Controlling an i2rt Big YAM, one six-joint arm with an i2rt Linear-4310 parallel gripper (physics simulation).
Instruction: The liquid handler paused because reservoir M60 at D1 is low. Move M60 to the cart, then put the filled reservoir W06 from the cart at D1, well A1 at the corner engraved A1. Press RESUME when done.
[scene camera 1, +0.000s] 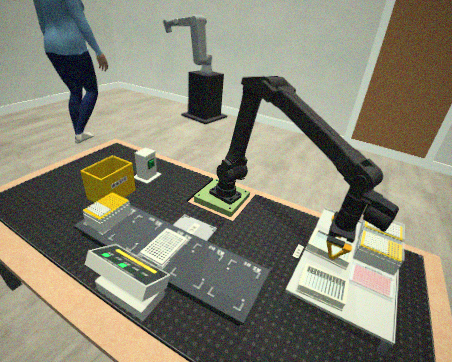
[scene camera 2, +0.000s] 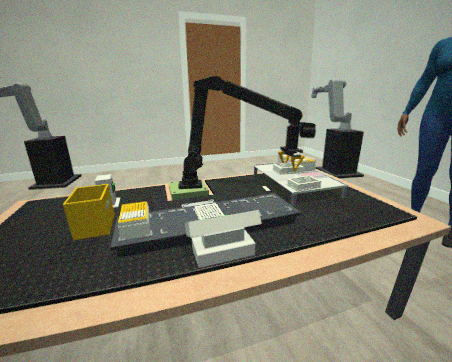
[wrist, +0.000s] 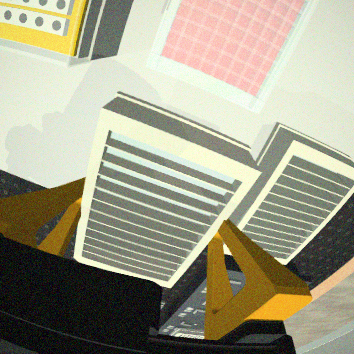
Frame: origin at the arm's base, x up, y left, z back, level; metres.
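Where they show: gripper, between the fingertips: (scene camera 1: 333, 249) (scene camera 2: 289, 168) (wrist: 152, 201); arm's base, origin of its link: (scene camera 1: 225, 194) (scene camera 2: 190, 185).
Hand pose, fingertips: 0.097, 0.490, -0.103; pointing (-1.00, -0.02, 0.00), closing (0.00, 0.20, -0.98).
Note:
Each offset is from my fingertips to the top centre of the thing, as dx, dy, dz. "spot": to the spot under its first point. Level surfaces: height alone.
My gripper (scene camera 1: 339, 248) (scene camera 2: 291, 161) (wrist: 152, 201) is over the white cart @(-0.047, +0.060, +0.055) (scene camera 1: 368, 316) (scene camera 2: 332, 184) (wrist: 46, 98) at the right. Its yellow fingers are shut on the long sides of a white troughed reservoir @(+0.018, -0.008, -0.001) (scene camera 1: 323, 241) (scene camera 2: 283, 167) (wrist: 158, 197), held a little above the cart top. Some of its far troughs look pale blue. A second troughed reservoir @(-0.021, +0.023, -0.116) (scene camera 1: 321, 286) (scene camera 2: 303, 182) (wrist: 298, 200) lies on the cart near its front edge. I cannot read either label. The grey deck @(dx -0.065) (scene camera 1: 217, 276) (scene camera 2: 246, 208) shows several bare marked slots.
On the cart are a pink plate @(-0.039, +0.133, +0.009) (scene camera 1: 372, 280) (wrist: 232, 42) and yellow tip boxes @(+0.018, +0.120, +0.116) (scene camera 1: 382, 246) (wrist: 42, 24). The deck carries a well plate @(-0.050, -0.421, -0.296) (scene camera 1: 163, 246) and a tip box @(+0.000, -0.665, -0.339) (scene camera 1: 104, 208). A control panel @(spot: +0.017, -0.371, -0.454) (scene camera 1: 127, 269), a yellow waste bin @(+0.022, -0.849, -0.221) (scene camera 1: 107, 177) and a green-button box @(+0.017, -0.863, -0.025) (scene camera 1: 146, 164) stand at the left.

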